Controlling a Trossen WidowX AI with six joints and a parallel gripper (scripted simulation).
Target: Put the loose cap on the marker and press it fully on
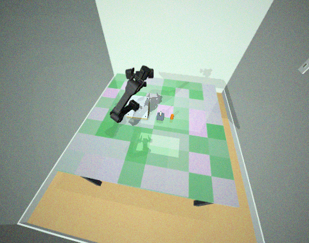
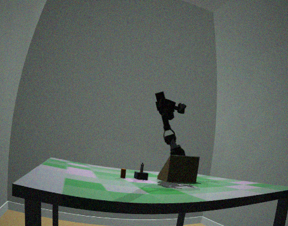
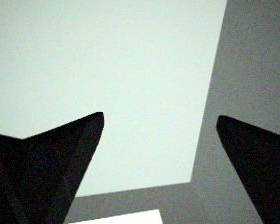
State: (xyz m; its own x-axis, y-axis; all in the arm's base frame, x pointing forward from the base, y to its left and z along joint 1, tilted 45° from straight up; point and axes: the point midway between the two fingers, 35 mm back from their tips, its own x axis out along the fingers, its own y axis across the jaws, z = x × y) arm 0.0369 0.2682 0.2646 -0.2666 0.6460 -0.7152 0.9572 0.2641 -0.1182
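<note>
The orange cap lies 440 mm below my gripper tip, 290 mm ahead of it and 30 mm to the right of it. From my gripper tip the other things lie so: holder block (440 mm below, 180 mm ahead, 40 mm to the right).
</note>
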